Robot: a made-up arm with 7 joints.
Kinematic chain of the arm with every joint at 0, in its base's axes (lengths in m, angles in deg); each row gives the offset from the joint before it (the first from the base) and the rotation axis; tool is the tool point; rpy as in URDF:
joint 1: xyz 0 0 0.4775 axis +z
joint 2: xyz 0 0 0 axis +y
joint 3: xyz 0 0 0.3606 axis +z
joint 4: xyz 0.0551 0 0 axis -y
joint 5: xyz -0.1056 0 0.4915 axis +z
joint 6: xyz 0 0 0 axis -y
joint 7: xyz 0.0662 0 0 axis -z
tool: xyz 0 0 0 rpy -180 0 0
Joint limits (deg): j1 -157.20..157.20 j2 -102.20..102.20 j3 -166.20..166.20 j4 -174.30..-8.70 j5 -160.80..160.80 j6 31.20..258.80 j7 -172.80..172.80
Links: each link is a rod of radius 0.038 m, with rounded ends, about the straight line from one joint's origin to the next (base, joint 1, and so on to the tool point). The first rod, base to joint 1, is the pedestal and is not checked.
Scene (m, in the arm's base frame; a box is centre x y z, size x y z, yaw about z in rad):
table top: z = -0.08
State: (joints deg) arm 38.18 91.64 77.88 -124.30 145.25 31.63 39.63
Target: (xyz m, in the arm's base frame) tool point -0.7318 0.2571 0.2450
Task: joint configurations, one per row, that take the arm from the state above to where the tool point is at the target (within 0.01 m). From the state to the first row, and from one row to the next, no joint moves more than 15 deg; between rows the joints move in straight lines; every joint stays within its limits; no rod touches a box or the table.
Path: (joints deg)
1: 50.93 93.40 77.57 -117.34 145.93 33.58 39.63
2: 63.69 95.16 77.27 -110.37 146.61 35.53 39.63
3: 76.44 96.92 76.96 -103.41 147.29 37.48 39.63
4: 89.19 98.68 76.65 -96.44 147.97 39.43 39.63
5: 101.94 100.44 76.35 -89.48 148.65 41.38 39.63
6: 114.70 102.20 76.04 -82.52 149.33 43.33 39.63

